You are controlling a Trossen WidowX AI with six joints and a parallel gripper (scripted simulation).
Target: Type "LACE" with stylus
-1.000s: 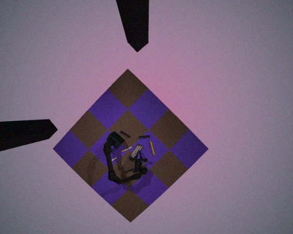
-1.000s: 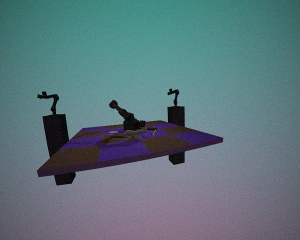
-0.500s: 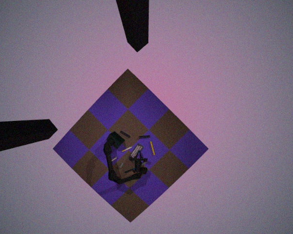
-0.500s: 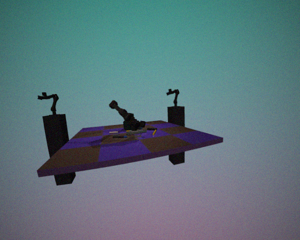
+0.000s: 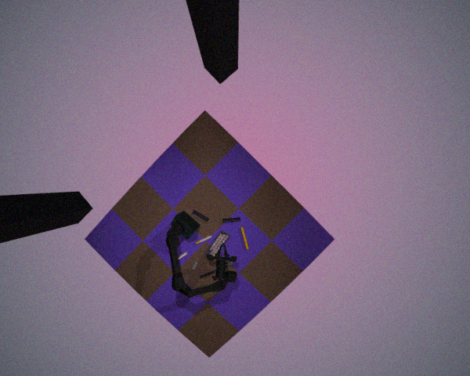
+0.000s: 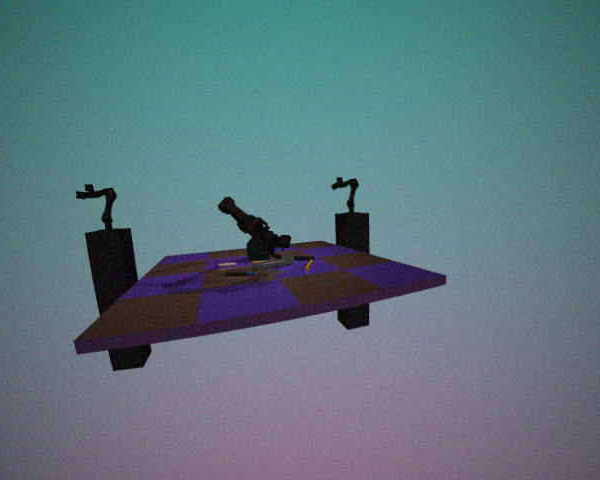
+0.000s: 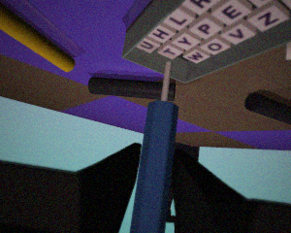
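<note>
Now: gripper tip 90 mm above the e key, 30 mm to the left of it and 10 mm past it. From my gripper tip the other things lie so: blue stylus: 10 mm below; yellow pencil: 120 mm to the left, 90 mm below, 80 mm ahead; white marker: 110 mm to the right, 100 mm behind, 90 mm below.
</note>
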